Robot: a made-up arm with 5 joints. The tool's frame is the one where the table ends. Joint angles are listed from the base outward.
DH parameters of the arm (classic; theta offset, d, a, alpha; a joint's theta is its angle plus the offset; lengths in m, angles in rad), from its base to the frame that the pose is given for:
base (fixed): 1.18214 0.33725 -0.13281 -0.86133
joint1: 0 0.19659 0.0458 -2.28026
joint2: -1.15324 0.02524 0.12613 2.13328
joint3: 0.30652 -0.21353 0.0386 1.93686
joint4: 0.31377 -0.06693 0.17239 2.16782
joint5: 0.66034 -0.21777 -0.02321 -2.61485
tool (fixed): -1.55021 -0.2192 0 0
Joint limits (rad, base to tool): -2.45..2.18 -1.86..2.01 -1.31..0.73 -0.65..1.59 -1..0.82
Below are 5 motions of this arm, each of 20 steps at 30 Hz.
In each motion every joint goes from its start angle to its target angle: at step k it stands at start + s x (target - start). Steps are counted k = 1, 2, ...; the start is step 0. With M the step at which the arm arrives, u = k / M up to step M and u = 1 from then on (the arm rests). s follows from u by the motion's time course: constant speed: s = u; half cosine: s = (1 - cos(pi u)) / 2; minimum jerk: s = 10 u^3 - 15 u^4 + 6 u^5.
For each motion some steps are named. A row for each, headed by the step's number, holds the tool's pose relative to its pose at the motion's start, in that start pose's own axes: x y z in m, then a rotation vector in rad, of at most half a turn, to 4 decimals.
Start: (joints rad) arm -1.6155 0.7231 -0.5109 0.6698 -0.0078
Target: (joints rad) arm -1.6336 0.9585 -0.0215 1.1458 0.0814
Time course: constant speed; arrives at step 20
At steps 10, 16, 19, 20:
10: -0.0136 -0.0361 0.0388 -0.0635 0.1039 0.0268
16: -0.0226 -0.0530 0.0684 -0.0904 0.1812 0.0252
19: -0.0272 -0.0600 0.0847 -0.0999 0.2234 0.0198
20: -0.0287 -0.0620 0.0903 -0.1023 0.2380 0.0173

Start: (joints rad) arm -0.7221 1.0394 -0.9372 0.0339 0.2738
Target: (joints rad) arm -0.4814 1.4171 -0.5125 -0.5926 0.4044
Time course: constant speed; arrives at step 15
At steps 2, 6, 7, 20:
2: 0.0301 0.0058 -0.0237 -0.0436 -0.1155 -0.0849
6: 0.1021 0.0087 -0.0632 -0.1176 -0.3566 -0.2487
7: 0.1222 0.0076 -0.0708 -0.1334 -0.4189 -0.2883
20: 0.3005 -0.0249 -0.0871 -0.2199 -0.9436 -0.5792

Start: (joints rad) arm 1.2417 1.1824 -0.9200 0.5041 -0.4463
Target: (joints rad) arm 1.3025 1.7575 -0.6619 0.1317 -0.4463
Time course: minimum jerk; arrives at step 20
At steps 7, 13, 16, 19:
7: 0.0386 -0.0031 0.0002 -0.0822 -0.0967 -0.1399
13: 0.1269 -0.0284 0.0184 -0.2379 -0.3105 -0.4776
16: 0.1548 -0.0425 0.0305 -0.2804 -0.3799 -0.5971
19: 0.1634 -0.0476 0.0351 -0.2929 -0.4018 -0.6359

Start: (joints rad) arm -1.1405 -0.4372 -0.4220 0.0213 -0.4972
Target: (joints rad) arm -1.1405 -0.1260 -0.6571 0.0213 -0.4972
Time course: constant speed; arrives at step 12
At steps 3, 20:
3: 0.0225 0.0059 0.0202 0.0913 -0.0422 -0.0653
20: 0.0866 0.0051 0.0885 0.3601 -0.1902 -0.2530

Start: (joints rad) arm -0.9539 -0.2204 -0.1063 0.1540 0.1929
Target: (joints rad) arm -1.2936 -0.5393 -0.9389 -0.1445 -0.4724
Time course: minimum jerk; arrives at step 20
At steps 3, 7, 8, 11, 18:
3: 0.0001 0.0027 0.0027 0.0119 -0.0034 0.0144
7: 0.0001 0.0220 0.0257 0.1017 -0.0336 0.1256
8: -0.0002 0.0287 0.0357 0.1353 -0.0469 0.1686
11: -0.0020 0.0467 0.0720 0.2408 -0.0955 0.3091
18: -0.0061 0.0589 0.1296 0.3750 -0.1727 0.5034

